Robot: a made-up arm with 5 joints. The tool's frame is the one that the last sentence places. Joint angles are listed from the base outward.
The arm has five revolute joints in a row. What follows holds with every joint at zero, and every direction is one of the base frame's. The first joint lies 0.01 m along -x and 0.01 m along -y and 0.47 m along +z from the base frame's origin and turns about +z. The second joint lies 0.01 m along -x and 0.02 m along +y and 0.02 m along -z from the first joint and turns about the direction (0, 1, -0.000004). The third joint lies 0.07 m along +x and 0.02 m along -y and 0.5 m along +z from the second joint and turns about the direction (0, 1, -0.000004). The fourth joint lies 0.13 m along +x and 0.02 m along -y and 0.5 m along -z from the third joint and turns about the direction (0, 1, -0.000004). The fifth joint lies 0.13 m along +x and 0.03 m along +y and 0.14 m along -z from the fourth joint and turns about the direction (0, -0.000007, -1). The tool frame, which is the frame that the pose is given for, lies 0.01 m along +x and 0.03 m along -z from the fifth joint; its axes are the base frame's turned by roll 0.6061, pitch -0.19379 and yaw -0.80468 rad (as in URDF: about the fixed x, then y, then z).
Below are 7 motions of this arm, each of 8 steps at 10 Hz.
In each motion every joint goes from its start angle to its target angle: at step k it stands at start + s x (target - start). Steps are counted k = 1, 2, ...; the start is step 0. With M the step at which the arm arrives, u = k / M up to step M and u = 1 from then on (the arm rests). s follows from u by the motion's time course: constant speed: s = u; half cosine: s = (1 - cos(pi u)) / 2; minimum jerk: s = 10 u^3 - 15 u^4 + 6 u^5.
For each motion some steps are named. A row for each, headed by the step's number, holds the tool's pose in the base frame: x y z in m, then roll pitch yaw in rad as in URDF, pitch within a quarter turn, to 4 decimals.
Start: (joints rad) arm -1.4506 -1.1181 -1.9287 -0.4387 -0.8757
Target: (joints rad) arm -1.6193 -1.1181 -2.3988 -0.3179 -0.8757
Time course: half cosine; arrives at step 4
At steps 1, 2, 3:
1: -0.0627 0.7257 1.3393 -2.5683 0.5877 1.5825
2: -0.0221 0.8205 1.2886 -2.5819 0.7107 1.5146
3: 0.0294 0.9042 1.2236 -2.5987 0.8336 1.4432

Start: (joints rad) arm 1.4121 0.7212 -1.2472 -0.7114 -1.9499
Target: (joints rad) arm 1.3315 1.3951 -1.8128 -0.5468 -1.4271
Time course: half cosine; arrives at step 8
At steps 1, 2, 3, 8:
1: 0.1232 0.9264 0.4625 -0.6757 -0.4814 3.0236
2: 0.1346 0.9448 0.4234 -0.6434 -0.5352 2.9793
3: 0.1514 0.9677 0.3620 -0.5886 -0.6124 2.9037
8: 0.2150 0.9961 0.0753 -0.2326 -0.8709 2.4248

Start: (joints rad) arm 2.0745 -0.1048 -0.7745 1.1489 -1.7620
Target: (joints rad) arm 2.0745 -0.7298 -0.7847 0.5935 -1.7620
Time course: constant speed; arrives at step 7
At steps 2, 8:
2: -0.2962 0.4683 0.6584 0.5468 -0.2341 3.0444
8: -0.2340 0.3554 0.9701 -0.3045 -0.6020 -2.8686

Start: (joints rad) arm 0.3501 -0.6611 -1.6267 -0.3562 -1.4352
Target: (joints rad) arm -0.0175 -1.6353 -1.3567 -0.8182 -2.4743
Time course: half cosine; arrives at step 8
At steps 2, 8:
2: -0.1534 -0.0328 1.5044 -2.3069 -0.0410 2.6728
8: -0.7783 0.0196 1.0591 3.0797 0.0912 1.3559

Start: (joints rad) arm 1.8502 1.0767 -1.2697 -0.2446 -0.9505
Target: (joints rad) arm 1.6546 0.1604 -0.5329 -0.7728 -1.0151
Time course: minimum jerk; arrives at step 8
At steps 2, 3, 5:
2: -0.2526 0.8343 0.1261 0.5090 -0.6974 2.0257
3: -0.2203 0.8249 0.2269 0.4653 -0.8148 2.0315
5: -0.1316 0.7340 0.4585 0.2482 -1.1099 2.1446

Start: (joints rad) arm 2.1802 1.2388 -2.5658 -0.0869 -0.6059
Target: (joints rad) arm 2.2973 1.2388 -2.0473 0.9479 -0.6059
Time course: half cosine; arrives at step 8
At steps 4, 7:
4: -0.7646 0.9212 0.3652 0.7781 -0.8141 1.9526
7: -0.7263 0.7796 0.1239 0.5902 -0.1151 2.0965

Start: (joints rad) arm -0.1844 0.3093 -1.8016 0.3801 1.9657
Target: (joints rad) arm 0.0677 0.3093 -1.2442 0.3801 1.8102
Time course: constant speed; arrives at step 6
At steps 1, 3, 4, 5, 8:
1: 0.9154 -0.1420 0.9664 1.0658 0.7340 -2.7474
3: 0.9224 -0.0640 0.8316 0.9932 0.5527 -2.6759
4: 0.9141 -0.0247 0.7648 0.9582 0.4631 -2.6326
5: 0.8980 0.0137 0.6992 0.9226 0.3745 -2.5851
8: 0.8743 0.0502 0.6353 0.8859 0.2871 -2.5337

